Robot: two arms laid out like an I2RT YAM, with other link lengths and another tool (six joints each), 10 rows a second.
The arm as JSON. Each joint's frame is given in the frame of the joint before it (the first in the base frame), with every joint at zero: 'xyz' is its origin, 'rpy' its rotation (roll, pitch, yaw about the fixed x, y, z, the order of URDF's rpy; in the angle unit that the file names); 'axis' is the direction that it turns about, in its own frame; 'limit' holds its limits. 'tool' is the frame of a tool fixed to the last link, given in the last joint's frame.
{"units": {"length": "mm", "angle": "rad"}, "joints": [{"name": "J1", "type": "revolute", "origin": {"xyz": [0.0, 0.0, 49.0], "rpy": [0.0, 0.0, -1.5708]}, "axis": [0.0, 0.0, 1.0], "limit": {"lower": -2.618, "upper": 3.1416}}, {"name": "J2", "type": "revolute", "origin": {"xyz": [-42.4, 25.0, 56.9], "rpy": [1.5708, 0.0, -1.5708]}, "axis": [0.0, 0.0, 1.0], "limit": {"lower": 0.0, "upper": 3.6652}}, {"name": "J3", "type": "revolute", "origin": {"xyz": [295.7, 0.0, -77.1], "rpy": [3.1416, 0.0, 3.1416]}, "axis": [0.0, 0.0, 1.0], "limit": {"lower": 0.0, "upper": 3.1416}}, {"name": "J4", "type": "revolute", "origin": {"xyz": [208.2, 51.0, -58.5], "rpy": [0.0, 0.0, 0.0]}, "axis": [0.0, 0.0, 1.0], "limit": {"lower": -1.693, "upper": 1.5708}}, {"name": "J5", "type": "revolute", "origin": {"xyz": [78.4, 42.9, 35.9], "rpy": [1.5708, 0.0, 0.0]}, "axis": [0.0, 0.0, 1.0], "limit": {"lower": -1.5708, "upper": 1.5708}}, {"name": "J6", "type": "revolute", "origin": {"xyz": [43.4, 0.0, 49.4], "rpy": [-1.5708, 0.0, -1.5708]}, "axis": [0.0, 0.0, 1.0], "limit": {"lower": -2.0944, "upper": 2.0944}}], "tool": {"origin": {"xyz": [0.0, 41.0, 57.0], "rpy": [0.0, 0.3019, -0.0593]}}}
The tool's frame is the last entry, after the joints.
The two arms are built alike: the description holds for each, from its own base.
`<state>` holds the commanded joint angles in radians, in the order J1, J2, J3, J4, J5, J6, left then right.
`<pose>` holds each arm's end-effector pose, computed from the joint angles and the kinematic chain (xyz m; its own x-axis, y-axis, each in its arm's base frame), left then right.
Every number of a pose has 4 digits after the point.
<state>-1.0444 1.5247 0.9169 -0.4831 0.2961 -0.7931 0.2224 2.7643 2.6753 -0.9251 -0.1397 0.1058</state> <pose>0.1469 -0.2797 0.1722 0.2509 0.9372 -0.2422 0.9669 -0.2307 0.1090 0.6201 0.1377 0.1138 -0.3826 0.8393 0.3862 0.8407 0.1429 0.5223</pose>
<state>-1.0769 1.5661 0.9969 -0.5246 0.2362 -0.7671 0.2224 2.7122 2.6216 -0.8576 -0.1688 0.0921</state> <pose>0.1498 -0.2950 0.1806 0.2893 0.9361 -0.2001 0.9524 -0.2606 0.1582 0.6216 0.1416 0.1364 -0.4296 0.8161 0.3866 0.8022 0.1483 0.5784</pose>
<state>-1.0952 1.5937 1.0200 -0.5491 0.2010 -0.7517 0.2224 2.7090 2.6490 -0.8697 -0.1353 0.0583</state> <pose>0.1489 -0.2995 0.1771 0.3083 0.9385 -0.1556 0.9445 -0.2824 0.1679 0.6230 0.1399 0.1461 -0.4476 0.8276 0.3388 0.7814 0.1777 0.5982</pose>
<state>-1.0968 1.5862 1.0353 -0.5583 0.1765 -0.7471 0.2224 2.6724 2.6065 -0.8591 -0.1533 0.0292</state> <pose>0.1513 -0.2999 0.1835 0.3077 0.9398 -0.1487 0.9409 -0.2772 0.1948 0.6183 0.1419 0.1555 -0.4784 0.8122 0.3338 0.7693 0.2045 0.6052</pose>
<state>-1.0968 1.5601 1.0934 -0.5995 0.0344 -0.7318 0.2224 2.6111 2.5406 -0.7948 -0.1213 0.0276</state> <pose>0.1651 -0.2959 0.2078 0.2743 0.9576 -0.0883 0.9187 -0.2337 0.3185 0.6178 0.1386 0.1784 -0.4832 0.8251 0.2930 0.7328 0.1980 0.6510</pose>
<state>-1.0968 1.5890 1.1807 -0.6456 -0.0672 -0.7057 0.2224 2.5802 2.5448 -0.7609 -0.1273 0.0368</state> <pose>0.1788 -0.3023 0.2242 0.2540 0.9668 -0.0286 0.8906 -0.2222 0.3969 0.6190 0.1391 0.2037 -0.4993 0.8191 0.2824 0.6901 0.1789 0.7012</pose>
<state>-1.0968 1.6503 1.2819 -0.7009 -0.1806 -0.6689 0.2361 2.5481 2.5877 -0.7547 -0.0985 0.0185</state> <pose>0.1948 -0.3120 0.2343 0.2296 0.9712 0.0632 0.8550 -0.2324 0.4636 0.6166 0.1453 0.2395 -0.5261 0.8198 0.2261 0.6245 0.1920 0.7570</pose>
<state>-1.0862 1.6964 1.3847 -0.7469 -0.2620 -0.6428 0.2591 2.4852 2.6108 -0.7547 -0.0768 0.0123</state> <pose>0.2111 -0.3201 0.2495 0.1958 0.9741 0.1127 0.8238 -0.2258 0.5200 0.6045 0.1552 0.2859 -0.5522 0.8138 0.1812 0.5533 0.1951 0.8098</pose>
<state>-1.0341 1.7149 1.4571 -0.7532 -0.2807 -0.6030 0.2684 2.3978 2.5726 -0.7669 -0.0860 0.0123</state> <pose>0.2343 -0.3194 0.2665 0.1624 0.9809 0.1071 0.8032 -0.1944 0.5631 0.5855 0.1569 0.3216 -0.5719 0.8017 0.1738 0.5219 0.1921 0.8311</pose>
